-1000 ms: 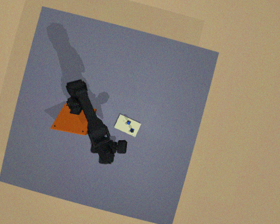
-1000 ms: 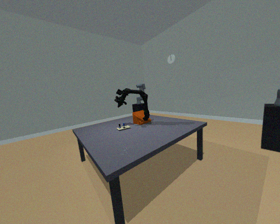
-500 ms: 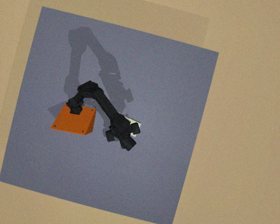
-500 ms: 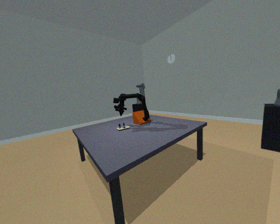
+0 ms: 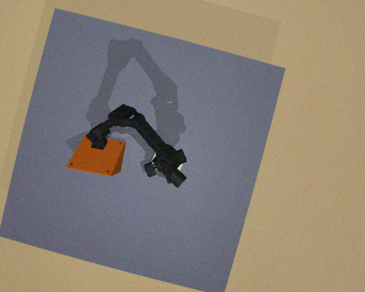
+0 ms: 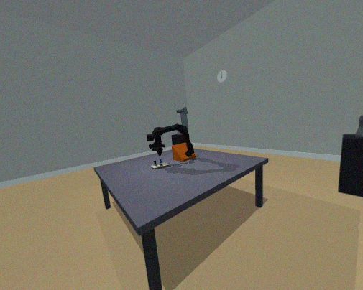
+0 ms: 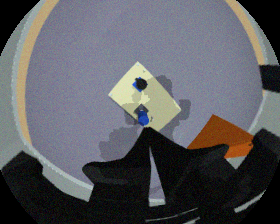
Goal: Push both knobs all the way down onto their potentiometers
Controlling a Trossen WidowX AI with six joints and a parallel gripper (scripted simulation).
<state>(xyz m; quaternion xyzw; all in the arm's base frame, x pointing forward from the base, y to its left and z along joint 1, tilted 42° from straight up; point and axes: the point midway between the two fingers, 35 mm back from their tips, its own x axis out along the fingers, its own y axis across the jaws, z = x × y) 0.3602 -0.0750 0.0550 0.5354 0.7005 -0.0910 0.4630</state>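
Right now the blue knob is 50 mm below my gripper tip. From my gripper tip the other things lie so: black knob (30 mm ahead, 50 mm to the right, 60 mm below).
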